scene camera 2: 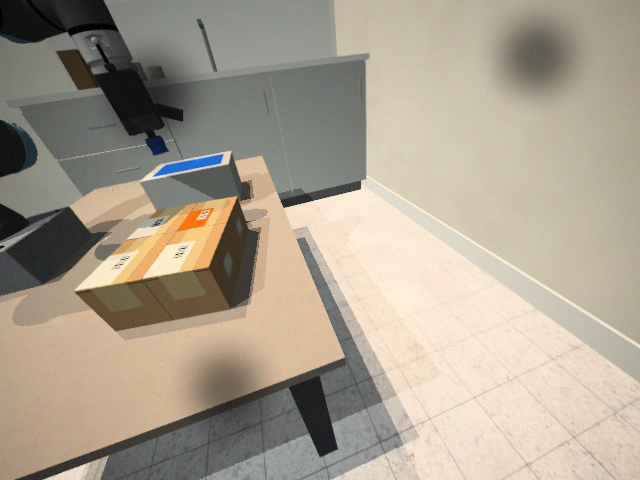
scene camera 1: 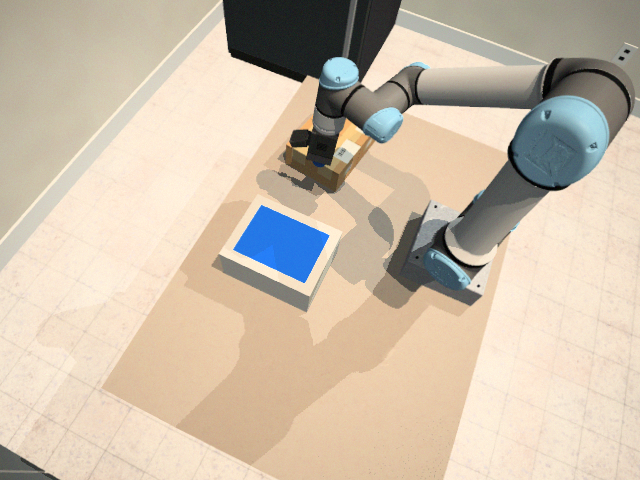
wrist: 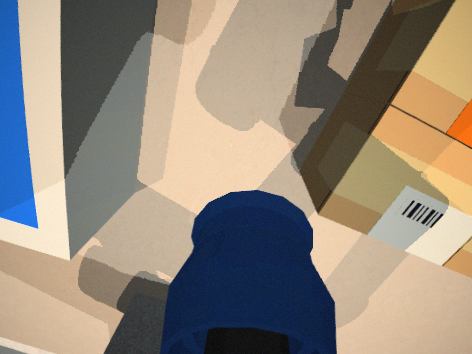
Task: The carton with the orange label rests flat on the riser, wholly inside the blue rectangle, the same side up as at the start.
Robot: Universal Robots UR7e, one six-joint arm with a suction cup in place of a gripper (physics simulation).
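Frame: origin at the arm's base, x ahead, y left, z up, level; metres.
Seen in the pictures: hand at its tool point: (scene camera 2: 161, 152) (wrist: 251, 243).
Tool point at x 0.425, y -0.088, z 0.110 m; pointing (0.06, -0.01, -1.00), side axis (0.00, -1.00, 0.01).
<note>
Offsets run from my tool point to a thing's top centre. Level surfaces: height alone.
The carton with the orange label {0.055 m ahead, 0.162 m right, 0.107 m down} (scene camera 1: 297, 157) (scene camera 2: 195, 219) (wrist: 465, 125) lies flat, label up, in a tight block of cartons on the table. In scene camera 1 its label is hidden behind my tool. The pale riser {0.040 m ahead, 0.216 m left, 0.079 m down} (scene camera 1: 268, 283) (scene camera 2: 227, 180) (wrist: 47, 125) stands apart from the block, with the blue rectangle {0.040 m ahead, 0.216 m left, 0.079 m down} (scene camera 1: 281, 242) (scene camera 2: 191, 164) (wrist: 15, 150) bare on top. My suction gripper (scene camera 1: 318, 164) (scene camera 2: 157, 147) (wrist: 252, 210) is open, with nothing on its blue cup. It hangs in the air, over table between riser and cartons in the wrist view.
Cartons with white labels (scene camera 2: 170, 258) (wrist: 425, 220) touch the orange-labelled one. The robot's grey base block (scene camera 1: 470, 294) (scene camera 2: 51, 250) stands to one side of the riser. The table {0.199 m down} (scene camera 1: 403, 413) (scene camera 2: 289, 341) has a near edge in scene camera 2. A dark cabinet (scene camera 1: 289, 36) stands behind it in scene camera 1.
</note>
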